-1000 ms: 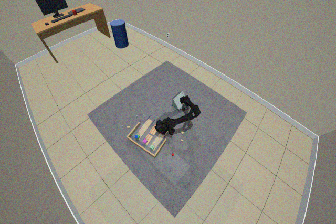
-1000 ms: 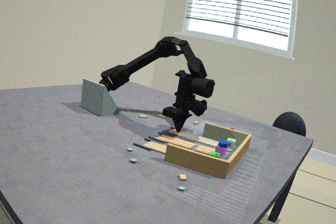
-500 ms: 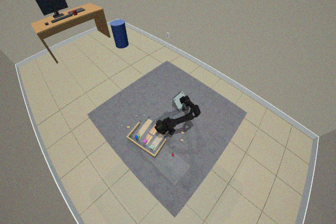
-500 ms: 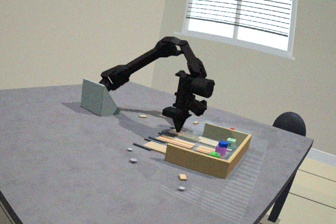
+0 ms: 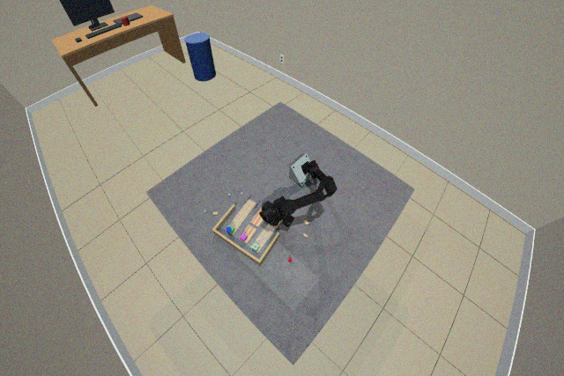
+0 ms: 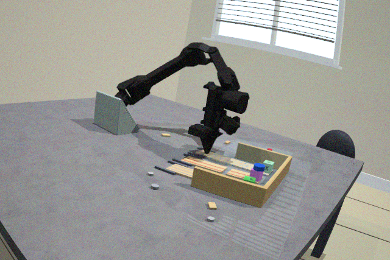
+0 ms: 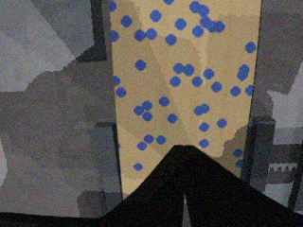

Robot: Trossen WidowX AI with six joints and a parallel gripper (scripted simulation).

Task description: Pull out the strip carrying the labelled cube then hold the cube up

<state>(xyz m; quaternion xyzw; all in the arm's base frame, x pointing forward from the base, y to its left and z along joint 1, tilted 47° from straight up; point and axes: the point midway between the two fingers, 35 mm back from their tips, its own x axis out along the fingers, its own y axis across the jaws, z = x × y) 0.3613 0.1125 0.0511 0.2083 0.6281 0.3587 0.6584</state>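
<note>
Right now my gripper tip is 100 mm short of the strip and 20 mm to the right of it.
</note>
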